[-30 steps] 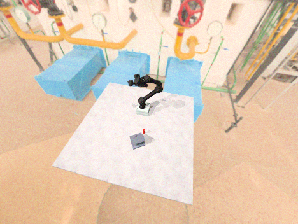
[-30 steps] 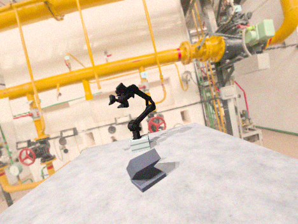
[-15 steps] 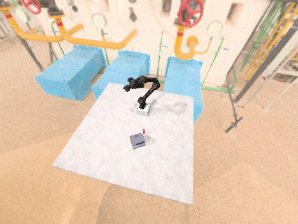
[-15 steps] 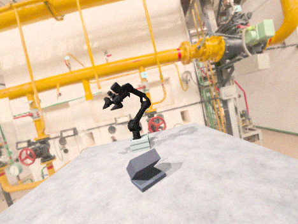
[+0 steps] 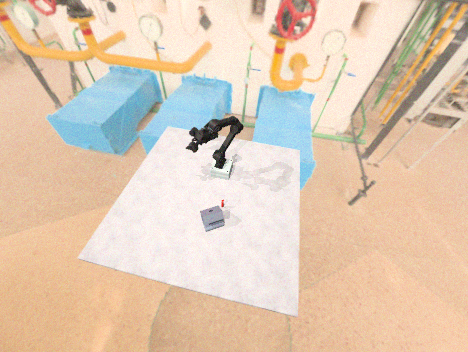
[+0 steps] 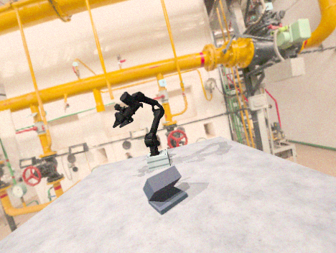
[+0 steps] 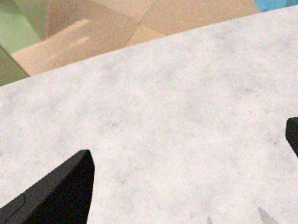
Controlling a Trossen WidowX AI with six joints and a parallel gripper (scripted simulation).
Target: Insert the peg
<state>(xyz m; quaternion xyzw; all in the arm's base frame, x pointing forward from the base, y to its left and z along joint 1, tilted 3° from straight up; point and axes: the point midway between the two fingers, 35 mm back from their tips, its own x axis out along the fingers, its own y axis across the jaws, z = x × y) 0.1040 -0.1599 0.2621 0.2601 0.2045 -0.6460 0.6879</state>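
Now: gripper tip 31 cm to the right of the red peg, 28 cm above it and 18 cm short of it. Also, from my gripper tip: grey sloped panel 30 cm ahead, 27 cm to the left, 27 cm below.
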